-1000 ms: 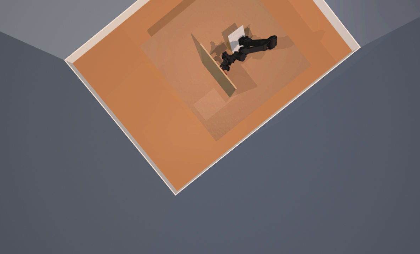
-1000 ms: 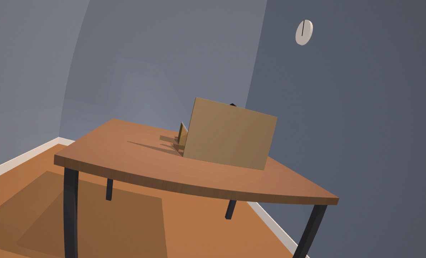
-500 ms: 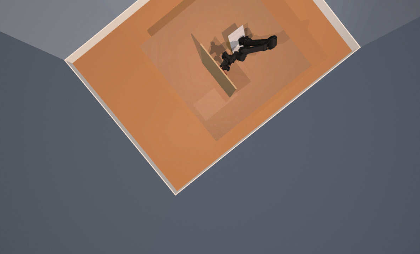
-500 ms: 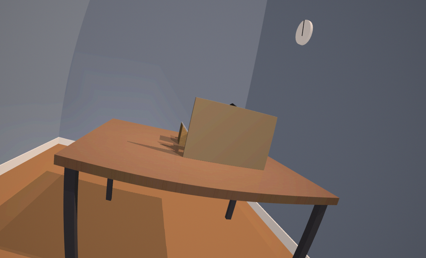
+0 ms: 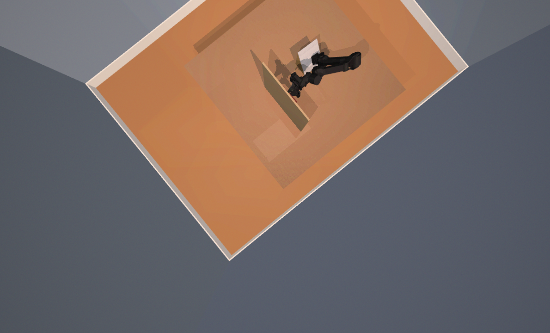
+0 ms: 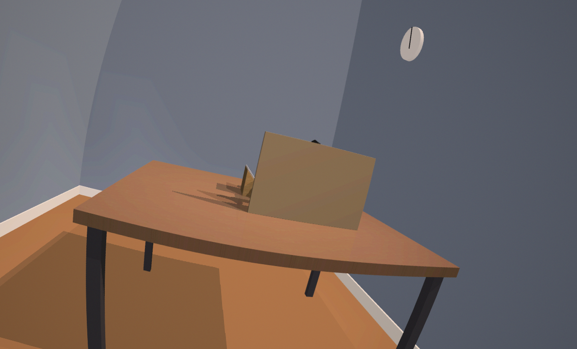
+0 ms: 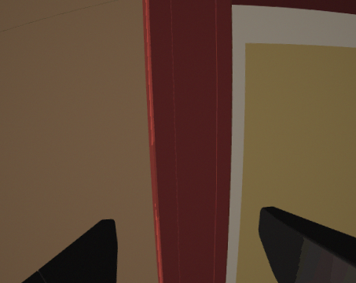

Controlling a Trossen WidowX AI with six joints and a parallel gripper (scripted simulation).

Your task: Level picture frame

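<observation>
Right now the red picture frame is 5 cm below my gripper tip, 1 cm to the left of it and 1 cm ahead of it. Round my gripper tip: tan wall board 6 cm below, 2 cm ahead, 1 cm to the left.
</observation>
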